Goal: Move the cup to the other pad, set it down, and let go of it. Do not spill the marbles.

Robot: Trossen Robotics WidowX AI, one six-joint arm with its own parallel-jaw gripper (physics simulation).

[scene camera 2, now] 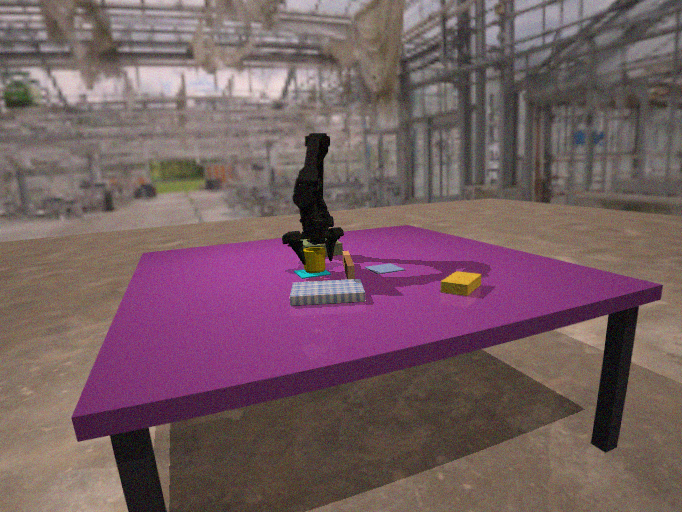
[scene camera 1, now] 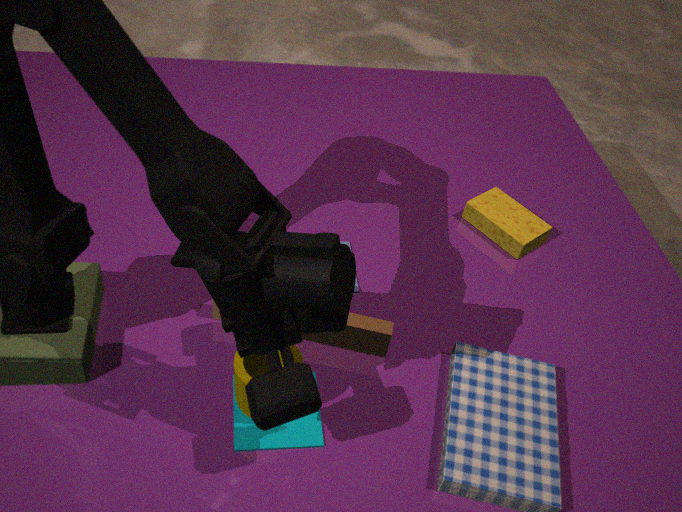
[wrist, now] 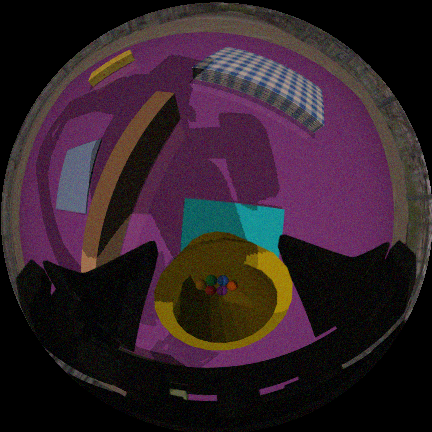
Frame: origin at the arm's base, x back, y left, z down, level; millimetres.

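Where they show: gripper, between the fingertips: (scene camera 2: 318,262) (wrist: 218,245); arm's base, origin of its link: (scene camera 2: 317,241) (scene camera 1: 37,310).
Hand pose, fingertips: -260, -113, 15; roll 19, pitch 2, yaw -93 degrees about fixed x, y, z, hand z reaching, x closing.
Observation:
Things, the pixels of their top centre, and the offset from my fingertips, as dx, dy, dz. "*": a spot on its surface instead.
- yellow cup, centre of its top: (wrist: 226,311) (scene camera 1: 268,361) (scene camera 2: 313,249) +26, -1, -39
- teal pad, centre of its top: (wrist: 232,255) (scene camera 1: 277,408) (scene camera 2: 312,272) +16, -15, +30
- blue-grey pad, centre of its top: (wrist: 72,175) (scene camera 2: 384,268) -72, +193, +30
- long wooden bar, a spot on its surface: (wrist: 125,150) * -66, +68, -9
- blue-checked block, centre of its top: (scene camera 1: 504,416) (wrist: 270,70) (scene camera 2: 327,286) -224, -73, +8
- yellow sponge, centre of its top: (scene camera 1: 509,214) (scene camera 2: 461,277) (wrist: 108,62) -363, +244, +3
The yellow cup (scene camera 1: 241,388) (scene camera 2: 314,259) (wrist: 225,320) stands upright on the teal pad (scene camera 1: 297,436) (scene camera 2: 301,273) (wrist: 207,220). Several coloured marbles (wrist: 216,285) lie together inside at its bottom. My gripper (scene camera 2: 317,260) (wrist: 218,245) is open, with one finger on each side of the cup. In the wrist view a gap shows between the cup and each finger. The blue-grey pad (scene camera 2: 385,268) (wrist: 77,177) lies beyond the wooden bar. In scene camera 1 my gripper and wrist hide much of the cup and most of the blue-grey pad.
A long wooden bar (scene camera 1: 370,333) (scene camera 2: 348,265) (wrist: 125,150) stands between the two pads. A blue-checked block (scene camera 1: 502,424) (scene camera 2: 327,292) (wrist: 265,82) and a yellow sponge (scene camera 1: 506,223) (scene camera 2: 461,282) (wrist: 112,67) lie farther off. A green block (scene camera 1: 44,370) is by the arm's base.

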